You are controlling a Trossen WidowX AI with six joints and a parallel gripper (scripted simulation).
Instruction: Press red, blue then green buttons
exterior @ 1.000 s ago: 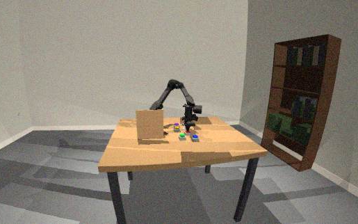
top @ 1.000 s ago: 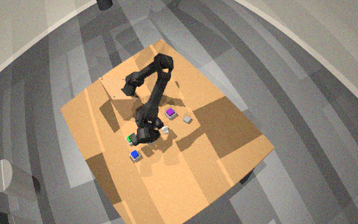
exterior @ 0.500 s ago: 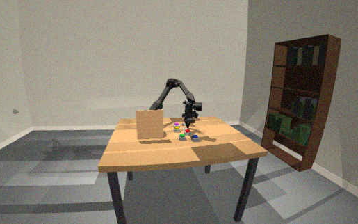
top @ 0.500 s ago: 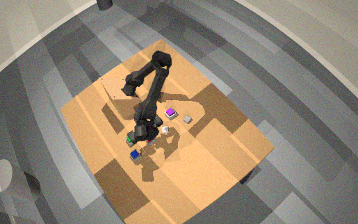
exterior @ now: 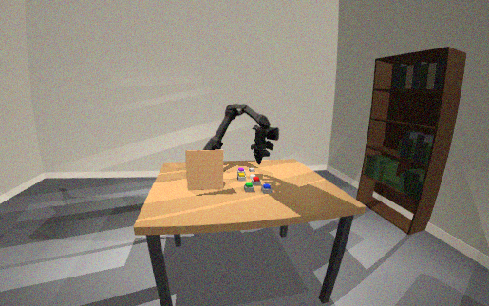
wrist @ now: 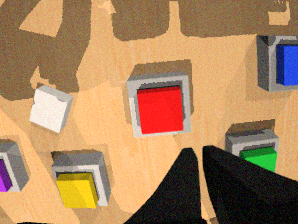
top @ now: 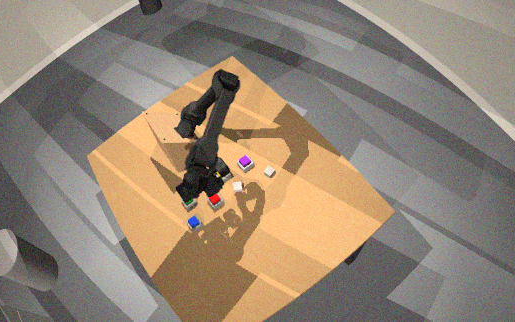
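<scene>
The blue button lies 110 mm to the right of my gripper tip, 90 mm below it and 10 mm ahead of it. Round my gripper tip: green button (90 mm below, 80 mm behind, 70 mm to the right); then red button (90 mm below, 10 mm to the left, 10 mm behind); then yellow button (100 mm to the left, 90 mm below, 70 mm behind).
</scene>
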